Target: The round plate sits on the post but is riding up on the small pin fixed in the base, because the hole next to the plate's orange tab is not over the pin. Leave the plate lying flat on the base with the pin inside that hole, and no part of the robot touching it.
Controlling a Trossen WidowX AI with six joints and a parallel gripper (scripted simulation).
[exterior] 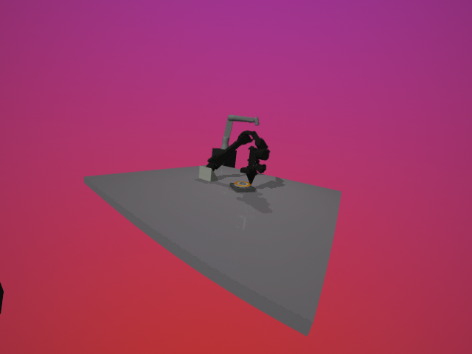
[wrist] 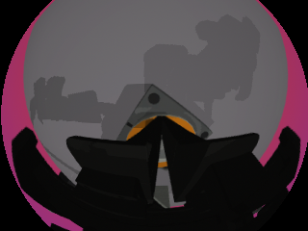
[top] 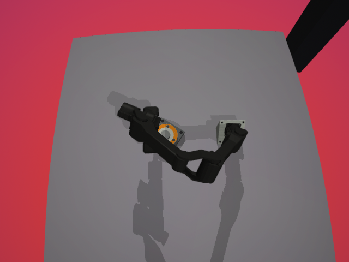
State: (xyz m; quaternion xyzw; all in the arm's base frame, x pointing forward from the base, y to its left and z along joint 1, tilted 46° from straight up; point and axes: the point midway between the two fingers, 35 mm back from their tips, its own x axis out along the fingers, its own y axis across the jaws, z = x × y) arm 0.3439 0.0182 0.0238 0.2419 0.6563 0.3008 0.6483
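The square base is 50 mm behind my gripper tip, 20 mm below it and 10 mm to the right of it.
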